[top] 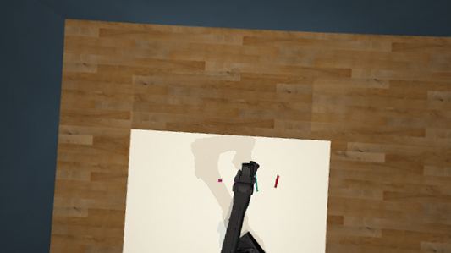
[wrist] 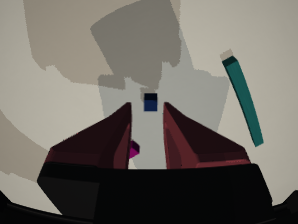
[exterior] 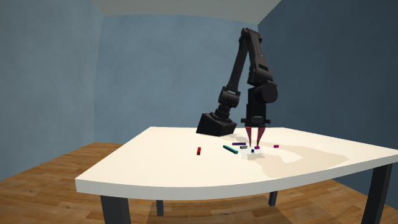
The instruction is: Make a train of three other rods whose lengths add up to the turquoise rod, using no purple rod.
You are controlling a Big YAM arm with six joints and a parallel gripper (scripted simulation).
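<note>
Now: hand 20 mm above the blue rod. The rest, counted from my hand: turquoise rod: 70 mm to the right, 60 mm behind, 20 mm below; then grey rod: 70 mm behind, 20 mm below; then purple rod: 120 mm behind, 20 mm below, 10 mm to the left.
</note>
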